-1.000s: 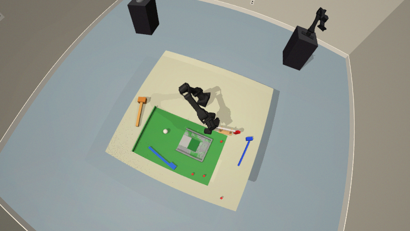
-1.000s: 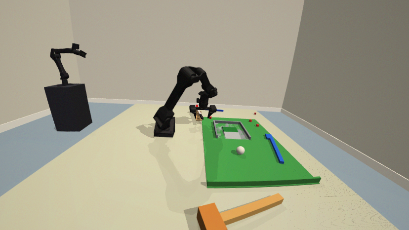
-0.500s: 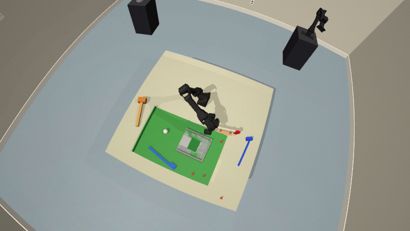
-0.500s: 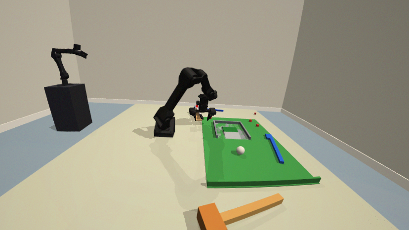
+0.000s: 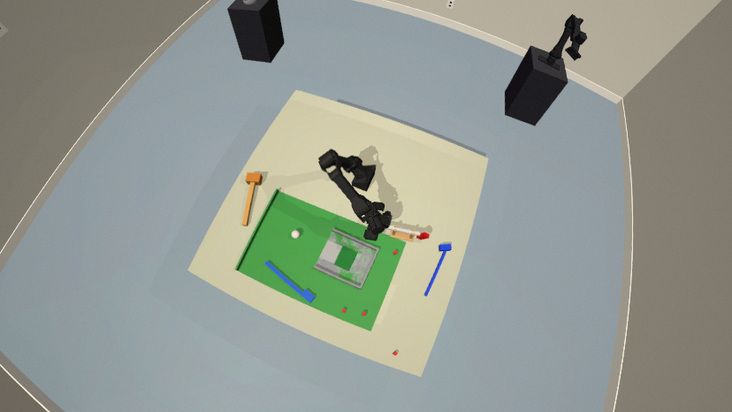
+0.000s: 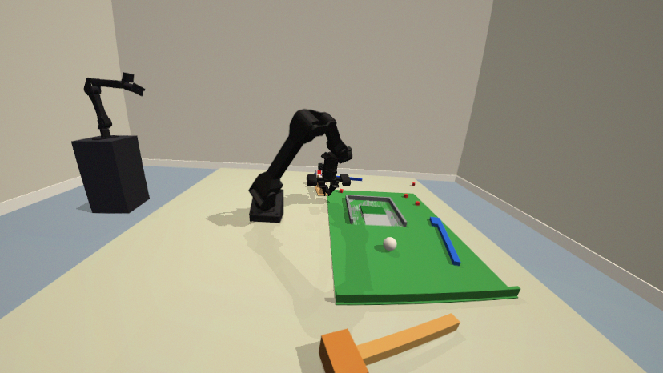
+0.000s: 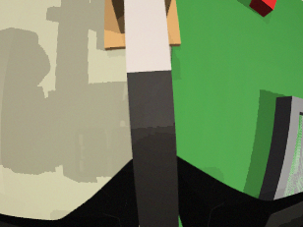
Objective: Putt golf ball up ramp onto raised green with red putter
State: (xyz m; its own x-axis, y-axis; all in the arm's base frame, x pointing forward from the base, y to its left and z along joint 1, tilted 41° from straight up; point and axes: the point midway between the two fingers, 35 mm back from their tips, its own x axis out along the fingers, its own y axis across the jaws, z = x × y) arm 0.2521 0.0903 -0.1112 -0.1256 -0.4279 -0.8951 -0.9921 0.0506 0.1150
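The red putter is 1 cm behind my gripper tip, 11 cm to the left of it and 3 cm above it. Round my gripper tip: green mat 22 cm ahead, 23 cm to the right, 3 cm below; then wooden stand 1 cm behind, 13 cm to the left; then blue mallet 12 cm ahead, 34 cm to the left, 2 cm below.
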